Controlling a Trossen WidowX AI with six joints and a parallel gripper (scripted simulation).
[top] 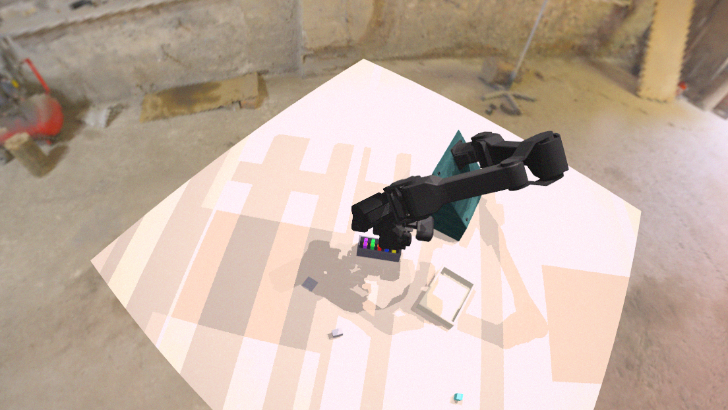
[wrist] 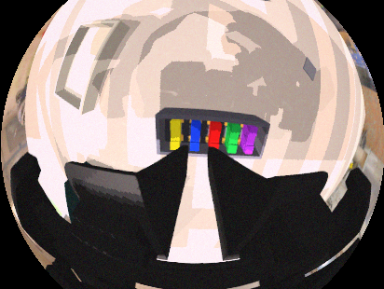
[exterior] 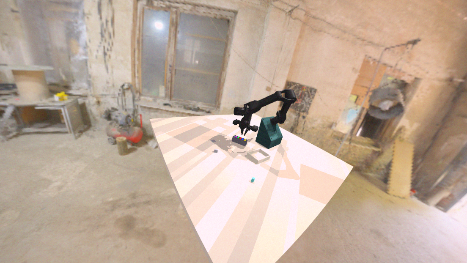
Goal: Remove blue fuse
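My gripper tip is 40 mm above the blue fuse. Also, from my gripper tip: pale tray 10 mm ahead, 200 mm to the left, 70 mm below.
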